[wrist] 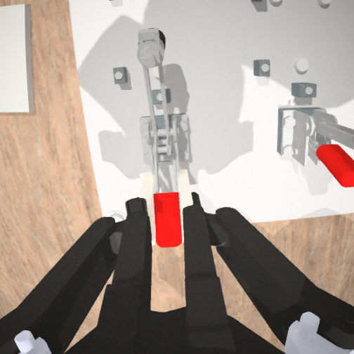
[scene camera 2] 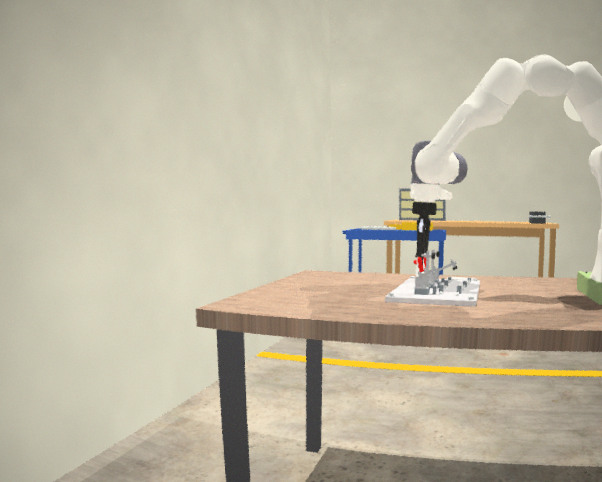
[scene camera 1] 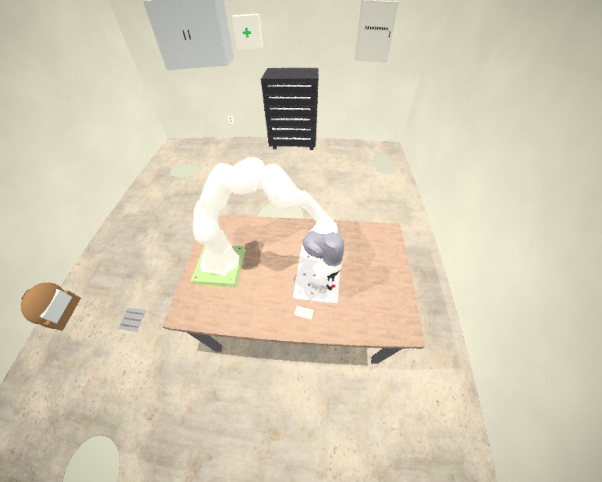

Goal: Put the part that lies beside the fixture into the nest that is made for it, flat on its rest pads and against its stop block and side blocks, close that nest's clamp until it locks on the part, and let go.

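Note:
The white fixture plate [scene camera 1: 299, 296] [scene camera 2: 396, 297] [wrist: 225, 192] bears small grey blocks, round pads and toggle clamps. My gripper [scene camera 1: 330, 285] [scene camera 2: 421, 259] [wrist: 166, 186] is shut on the red handle [scene camera 2: 421, 265] [wrist: 167, 227] of one clamp, a finger on either side. This clamp's grey arm [wrist: 155, 85] points away from the fingers, above two small blocks; its tip appears raised off the plate. A pale flat rectangular part [scene camera 1: 304, 312] [wrist: 12, 60] lies on the table beside the fixture. No part shows under the held clamp's arm.
A second clamp with a red handle [wrist: 337, 165] stands to the right in the wrist view. More small blocks, such as one grey block [wrist: 261, 67], stand near it. The wooden table [scene camera 1: 241, 316] [scene camera 2: 281, 306] carries the fixture and the arm's green base [scene camera 1: 213, 279] [scene camera 2: 588, 287].

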